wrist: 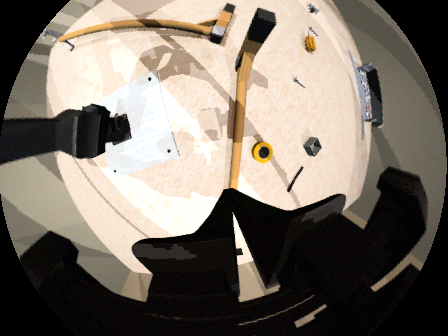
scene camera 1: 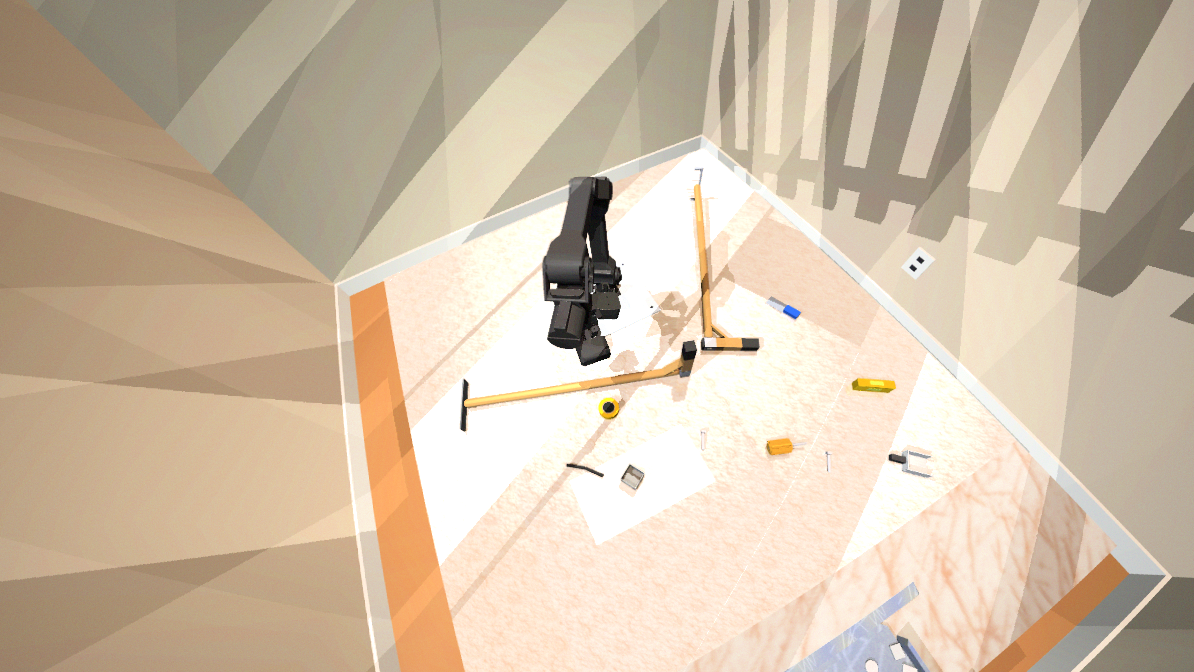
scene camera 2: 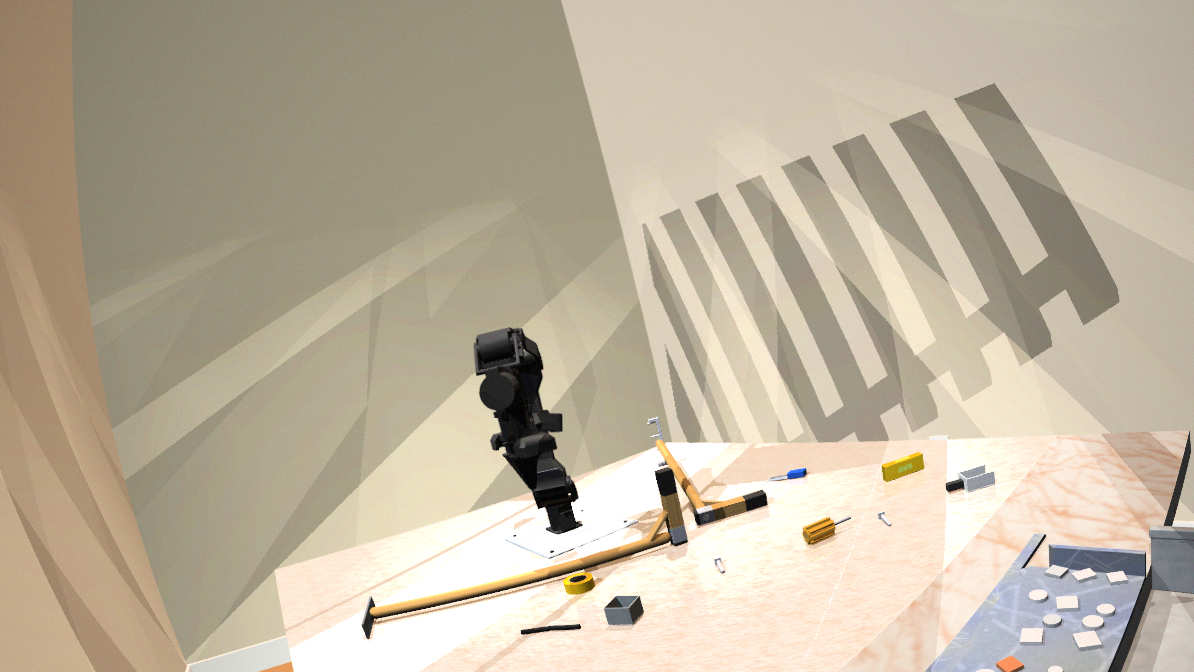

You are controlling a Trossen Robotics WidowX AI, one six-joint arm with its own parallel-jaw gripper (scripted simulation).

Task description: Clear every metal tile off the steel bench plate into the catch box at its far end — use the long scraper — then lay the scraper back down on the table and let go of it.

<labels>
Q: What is my gripper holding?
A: Nothing.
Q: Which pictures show my gripper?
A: The wrist view, scene camera 1 and scene camera 2: all of them.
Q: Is my gripper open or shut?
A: Shut.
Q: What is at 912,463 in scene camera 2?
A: A yellow level.
</labels>
